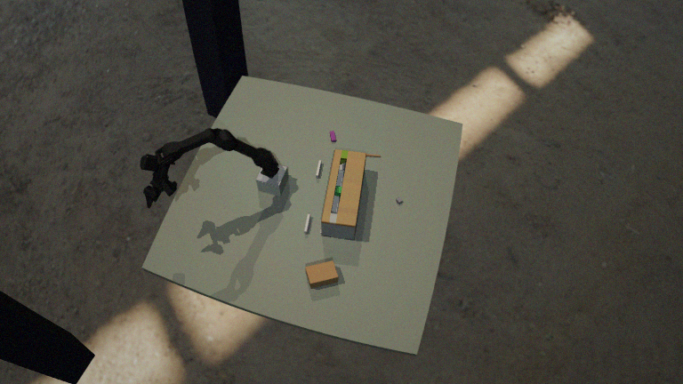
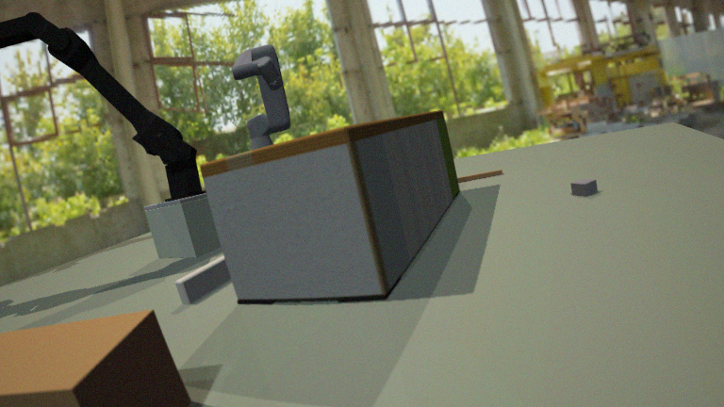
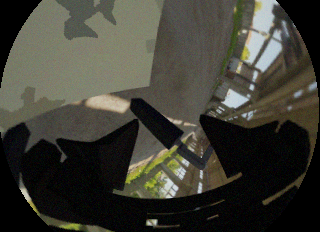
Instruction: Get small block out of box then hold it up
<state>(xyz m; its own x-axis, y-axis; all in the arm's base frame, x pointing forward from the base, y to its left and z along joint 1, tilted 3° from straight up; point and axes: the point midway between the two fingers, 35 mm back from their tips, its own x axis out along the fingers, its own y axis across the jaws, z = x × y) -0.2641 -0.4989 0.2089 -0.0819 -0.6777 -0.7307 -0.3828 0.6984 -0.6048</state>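
My gripper tip is 580 mm short of the long box, 560 mm to the right of it and 240 mm above it. Also, from my gripper tip: thin stick: 850 mm to the left, 580 mm ahead, 290 mm below; then brown box: 710 mm ahead, 270 mm below, 190 mm to the left; then small green block: 600 mm ahead, 560 mm to the left, 210 mm below.
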